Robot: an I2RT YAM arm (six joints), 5 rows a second.
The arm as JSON. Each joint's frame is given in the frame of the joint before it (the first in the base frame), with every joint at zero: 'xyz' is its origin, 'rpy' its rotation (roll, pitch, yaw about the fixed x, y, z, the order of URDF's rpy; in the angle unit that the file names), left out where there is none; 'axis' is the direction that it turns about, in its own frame. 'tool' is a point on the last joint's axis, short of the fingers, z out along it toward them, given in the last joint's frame.
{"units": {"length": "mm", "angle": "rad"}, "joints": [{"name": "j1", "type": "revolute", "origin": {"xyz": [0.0, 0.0, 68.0], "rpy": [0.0, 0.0, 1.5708]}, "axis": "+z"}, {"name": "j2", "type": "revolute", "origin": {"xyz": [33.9, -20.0, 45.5], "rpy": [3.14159, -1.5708, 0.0]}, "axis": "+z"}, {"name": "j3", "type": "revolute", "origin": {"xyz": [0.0, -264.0, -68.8], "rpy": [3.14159, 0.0, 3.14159]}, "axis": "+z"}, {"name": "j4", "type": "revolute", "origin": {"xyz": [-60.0, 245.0, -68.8], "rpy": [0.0, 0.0, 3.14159]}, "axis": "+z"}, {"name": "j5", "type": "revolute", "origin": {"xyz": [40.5, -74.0, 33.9], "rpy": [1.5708, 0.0, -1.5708]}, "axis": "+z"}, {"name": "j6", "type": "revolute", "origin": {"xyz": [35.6, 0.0, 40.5], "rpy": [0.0, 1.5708, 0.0]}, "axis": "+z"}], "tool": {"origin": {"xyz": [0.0, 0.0, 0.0], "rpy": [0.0, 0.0, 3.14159]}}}
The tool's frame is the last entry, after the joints.
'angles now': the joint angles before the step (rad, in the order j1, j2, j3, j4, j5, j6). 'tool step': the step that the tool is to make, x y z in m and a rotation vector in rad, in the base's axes. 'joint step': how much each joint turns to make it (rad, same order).
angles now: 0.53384 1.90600 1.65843 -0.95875 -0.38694 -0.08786
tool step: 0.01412 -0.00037 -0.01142 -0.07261 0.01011 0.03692
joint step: -0.01527 0.07706 0.07284 -0.06726 0.03779 -0.07290
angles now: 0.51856 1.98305 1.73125 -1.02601 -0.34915 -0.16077
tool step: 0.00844 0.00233 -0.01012 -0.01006 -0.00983 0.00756
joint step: -0.00440 0.03644 0.01290 0.02161 0.00958 -0.01633
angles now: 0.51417 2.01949 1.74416 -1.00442 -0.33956 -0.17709
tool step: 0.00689 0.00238 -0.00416 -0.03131 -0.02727 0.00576
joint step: -0.00014 0.02878 0.02702 0.00434 0.03725 -0.01830
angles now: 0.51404 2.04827 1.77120 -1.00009 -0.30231 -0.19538
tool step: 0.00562 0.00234 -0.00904 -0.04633 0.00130 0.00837
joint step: 0.00118 0.03926 0.02783 -0.01772 0.03617 -0.01858
